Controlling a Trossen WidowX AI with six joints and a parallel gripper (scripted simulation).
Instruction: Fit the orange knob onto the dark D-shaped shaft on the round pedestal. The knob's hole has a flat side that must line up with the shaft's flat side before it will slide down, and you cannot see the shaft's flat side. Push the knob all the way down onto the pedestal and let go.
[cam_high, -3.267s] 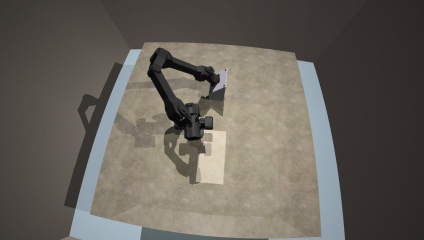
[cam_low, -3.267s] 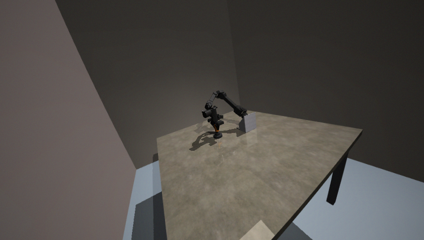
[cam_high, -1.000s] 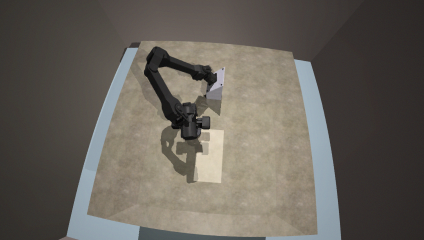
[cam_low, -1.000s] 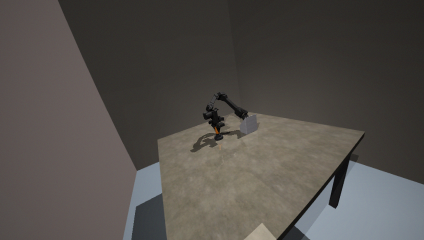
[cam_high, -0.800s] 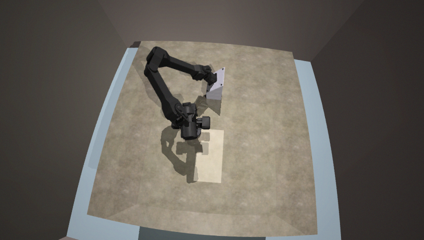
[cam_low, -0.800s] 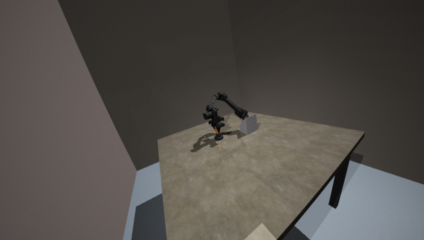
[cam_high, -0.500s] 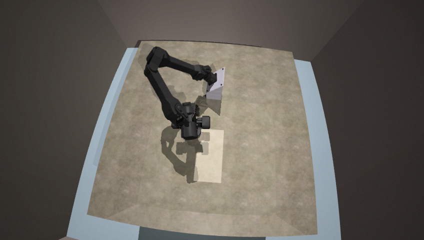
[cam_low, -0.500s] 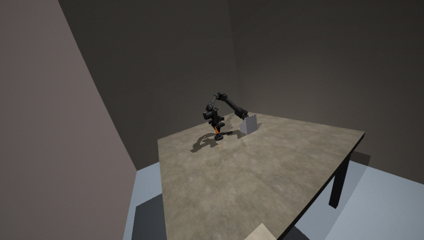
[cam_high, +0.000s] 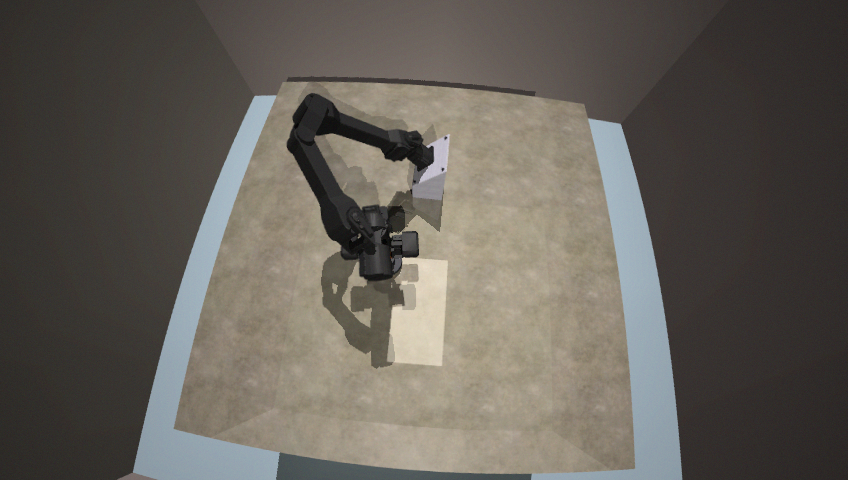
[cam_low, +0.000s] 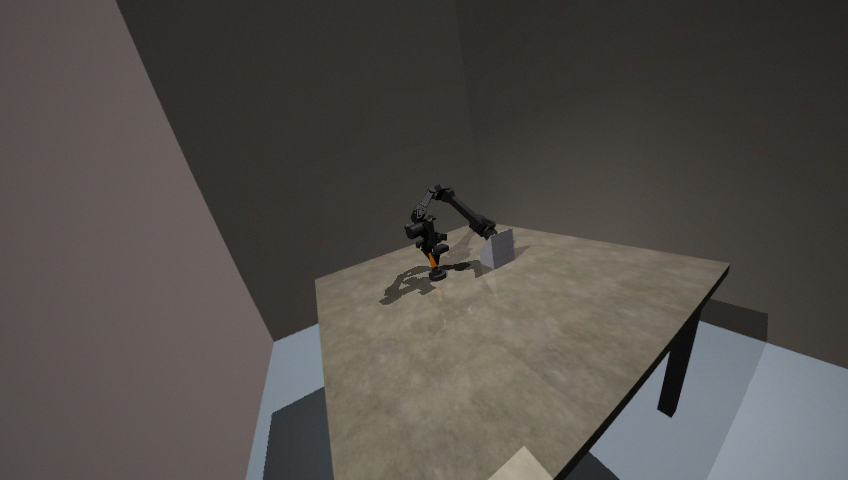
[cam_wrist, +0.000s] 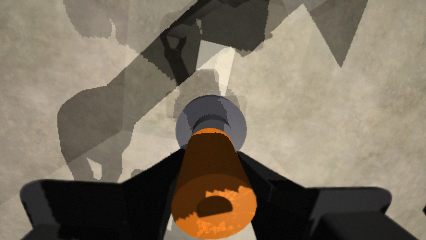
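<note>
Now: the orange knob 20 mm above my gripper tip. The rest, counted from my gripper tip: pedestal: 40 mm below.
</note>
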